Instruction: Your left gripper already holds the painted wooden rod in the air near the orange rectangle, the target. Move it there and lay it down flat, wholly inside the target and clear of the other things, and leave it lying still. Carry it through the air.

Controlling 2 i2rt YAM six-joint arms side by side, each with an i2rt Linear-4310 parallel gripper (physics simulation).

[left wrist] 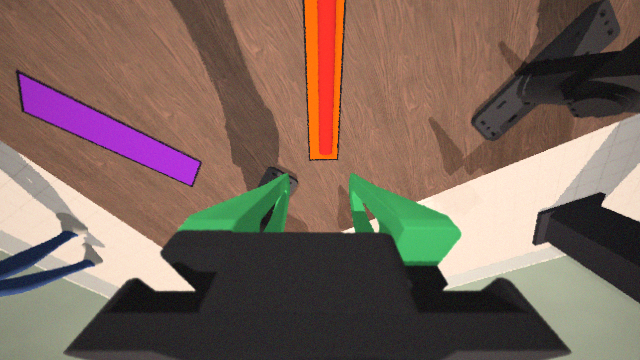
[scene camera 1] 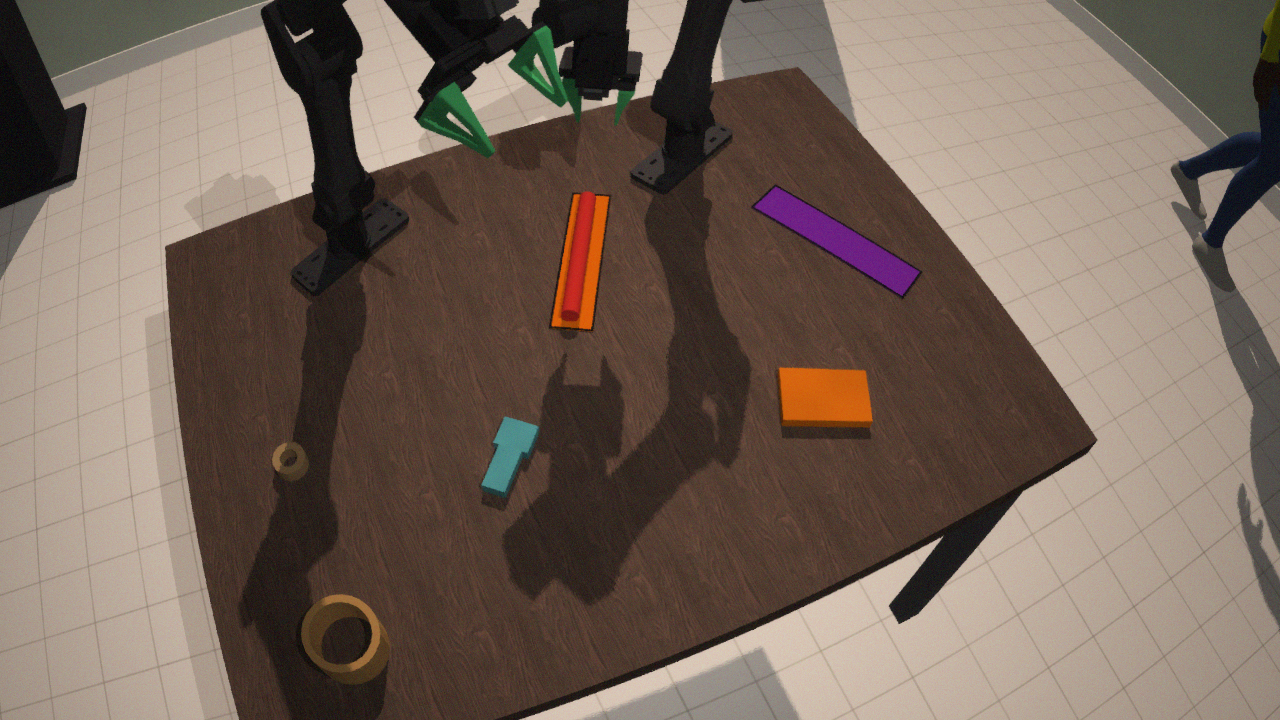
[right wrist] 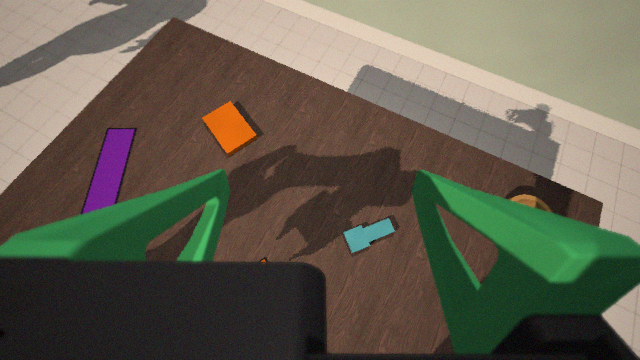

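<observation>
The red rod (scene camera 1: 579,259) (left wrist: 326,75) lies flat along the long, narrow orange rectangle (scene camera 1: 589,304) (left wrist: 313,135), with orange showing on both sides and at its ends. It looks wholly inside the outline. In the right wrist view a small orange corner (right wrist: 264,260) of the rectangle shows above the dark gripper body. My left gripper (scene camera 1: 597,119) (left wrist: 319,180) is open and empty, in the air beyond the rod's far end and apart from it. My right gripper (scene camera 1: 529,129) (right wrist: 321,180) is wide open and empty, raised near the table's far edge.
A purple rectangle (scene camera 1: 836,240) (left wrist: 110,130) (right wrist: 110,167) lies at the right in the scene view. An orange block (scene camera 1: 824,395) (right wrist: 229,128), a teal block (scene camera 1: 509,454) (right wrist: 369,235), a small tan ring (scene camera 1: 279,461) and a large tan ring (scene camera 1: 379,646) stand on the table (scene camera 1: 429,358).
</observation>
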